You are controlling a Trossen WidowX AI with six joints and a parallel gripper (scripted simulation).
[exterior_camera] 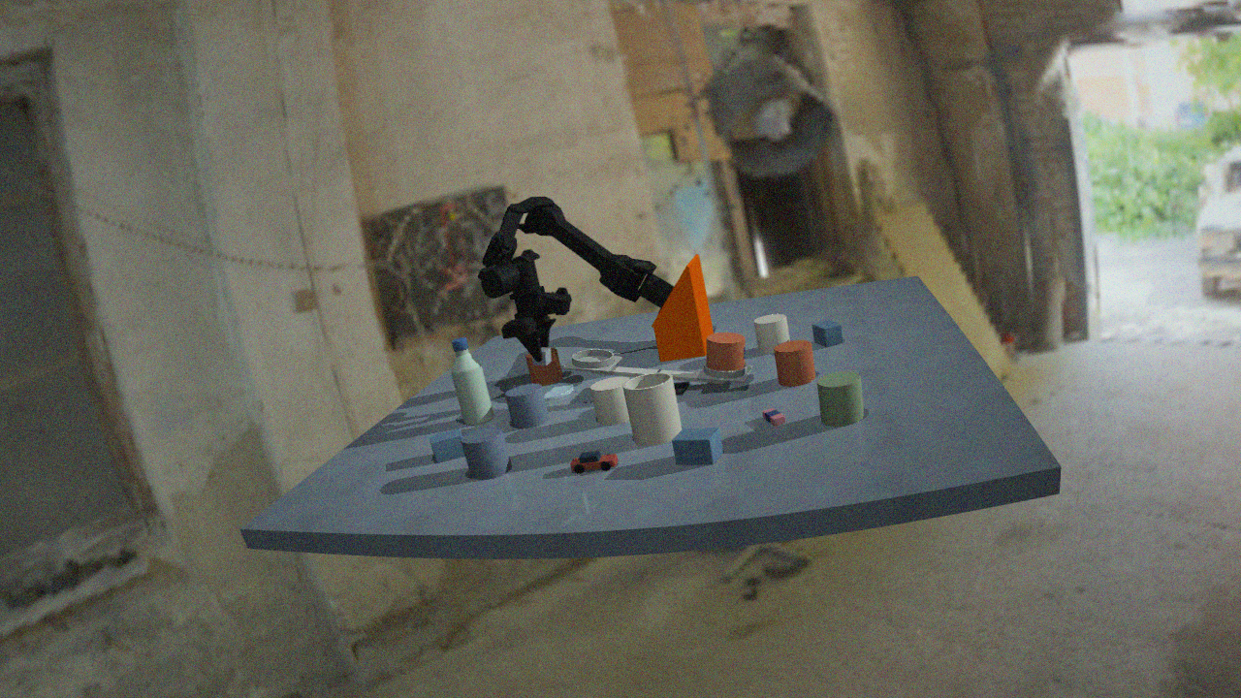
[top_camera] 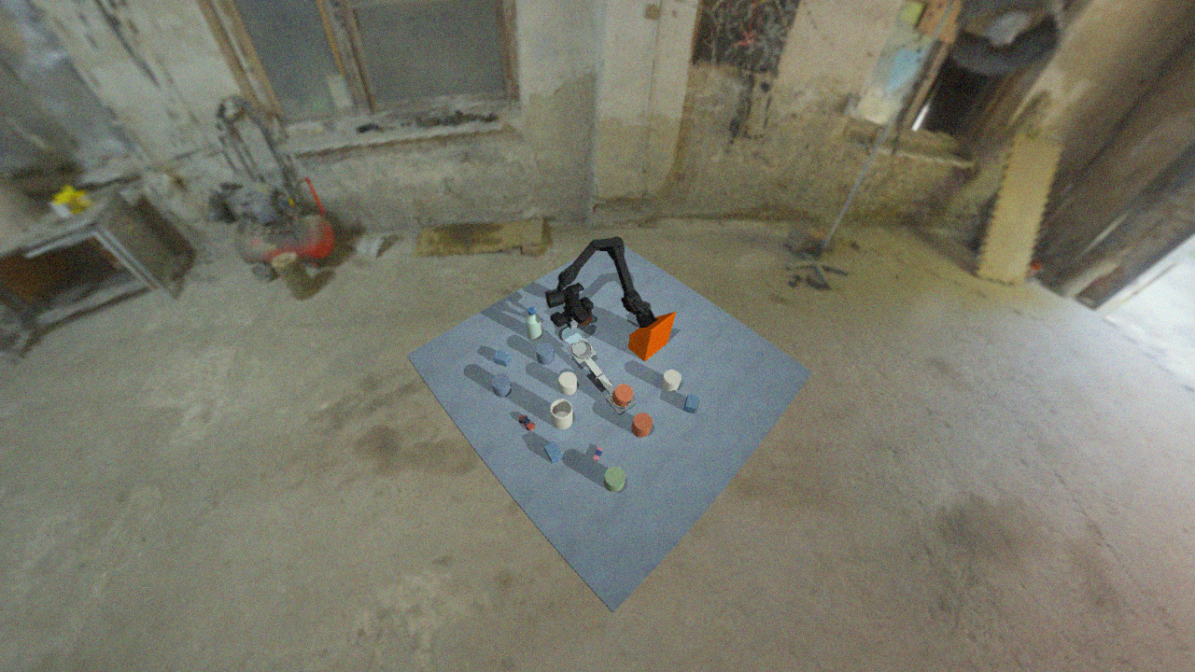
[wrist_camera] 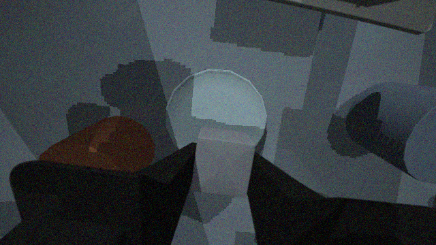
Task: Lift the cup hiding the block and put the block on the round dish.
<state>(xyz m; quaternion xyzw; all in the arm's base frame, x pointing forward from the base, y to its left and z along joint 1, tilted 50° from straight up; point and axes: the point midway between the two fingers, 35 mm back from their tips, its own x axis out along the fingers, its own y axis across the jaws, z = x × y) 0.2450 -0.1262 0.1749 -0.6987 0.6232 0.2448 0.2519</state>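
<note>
Right now my gripper tip is 70 mm above the round dish. Round my gripper tip: cream mug (280 mm ahead, 310 mm to the left, 30 mm below).
</note>
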